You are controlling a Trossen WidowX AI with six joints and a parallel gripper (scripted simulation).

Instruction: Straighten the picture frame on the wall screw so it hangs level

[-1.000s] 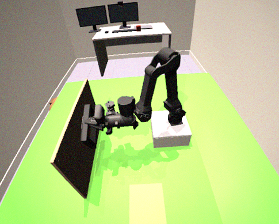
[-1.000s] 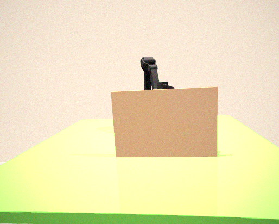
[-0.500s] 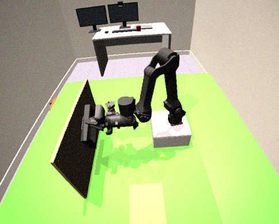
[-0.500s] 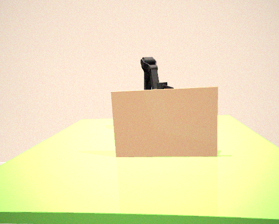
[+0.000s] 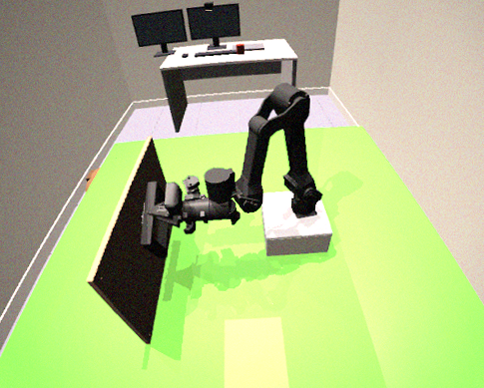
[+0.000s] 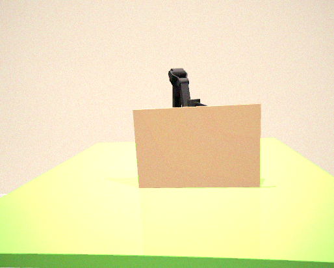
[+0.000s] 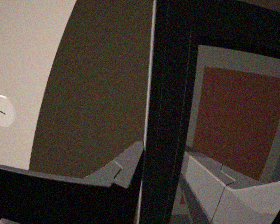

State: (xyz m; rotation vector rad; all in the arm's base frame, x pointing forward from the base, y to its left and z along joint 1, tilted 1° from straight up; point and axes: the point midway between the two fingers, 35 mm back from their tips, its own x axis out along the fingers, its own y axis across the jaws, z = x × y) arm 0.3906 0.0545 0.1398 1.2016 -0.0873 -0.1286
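The picture frame lies 20 mm to the right of my gripper tip and 50 mm below it. Round my gripper tip: tan wall board (20 mm ahead, 70 mm below).
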